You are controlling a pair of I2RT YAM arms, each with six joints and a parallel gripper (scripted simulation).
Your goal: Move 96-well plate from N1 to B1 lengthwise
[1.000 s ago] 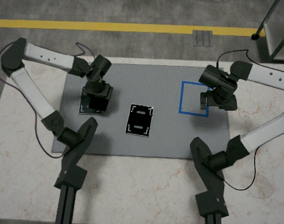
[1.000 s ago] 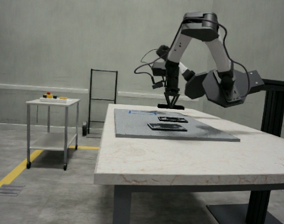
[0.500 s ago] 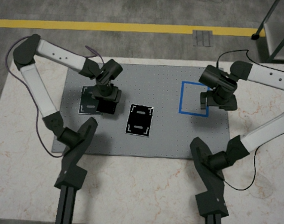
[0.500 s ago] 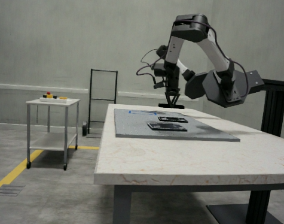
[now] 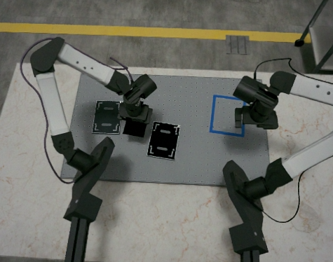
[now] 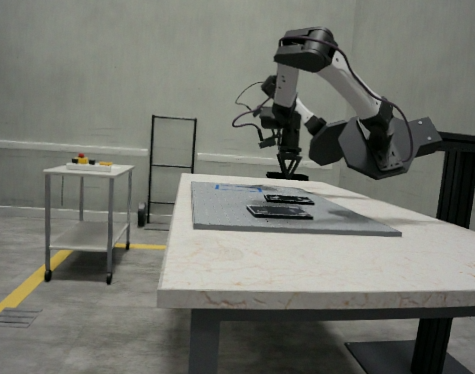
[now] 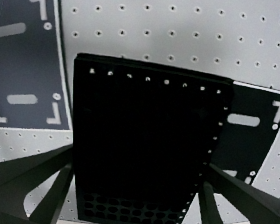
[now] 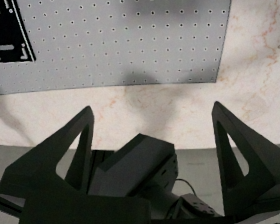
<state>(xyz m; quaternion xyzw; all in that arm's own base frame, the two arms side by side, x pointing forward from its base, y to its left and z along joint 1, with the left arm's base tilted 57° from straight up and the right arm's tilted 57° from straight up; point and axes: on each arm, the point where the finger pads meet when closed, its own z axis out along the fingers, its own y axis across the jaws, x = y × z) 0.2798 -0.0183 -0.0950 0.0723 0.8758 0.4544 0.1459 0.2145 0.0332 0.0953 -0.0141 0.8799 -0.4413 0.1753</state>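
Observation:
Now: the black nest 12 cm to the right of my left hand, 9 cm below it and 3 cm behind it. From my left hand the other things lie so: nest N1: 15 cm to the left, 9 cm below, 4 cm ahead; grey perforated board: 12 cm to the right, 11 cm below, 5 cm ahead; black 96-well plate: right at my left hand.

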